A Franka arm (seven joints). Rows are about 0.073 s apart.
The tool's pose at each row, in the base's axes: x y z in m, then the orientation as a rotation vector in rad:
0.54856 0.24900 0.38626 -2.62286 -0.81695 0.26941
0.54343 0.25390 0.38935 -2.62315 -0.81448 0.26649
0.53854 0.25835 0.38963 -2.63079 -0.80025 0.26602
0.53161 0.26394 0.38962 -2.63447 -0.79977 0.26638
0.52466 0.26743 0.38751 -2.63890 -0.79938 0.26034
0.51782 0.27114 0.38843 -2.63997 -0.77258 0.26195
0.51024 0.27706 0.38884 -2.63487 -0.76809 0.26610
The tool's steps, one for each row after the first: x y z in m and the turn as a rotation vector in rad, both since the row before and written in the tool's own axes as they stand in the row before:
-0.00155 -0.00758 0.00013 0.00013 0.00248 0.00124
-0.00143 -0.00597 0.00248 -0.00269 0.00197 0.01121
-0.00251 -0.00773 0.00365 -0.00319 -0.00078 0.00139
-0.00358 -0.00528 0.00492 -0.00470 0.00347 0.00065
-0.00359 -0.00663 0.00215 0.00727 0.00414 0.01774
-0.00308 -0.00841 0.00352 0.00653 -0.00112 0.00209

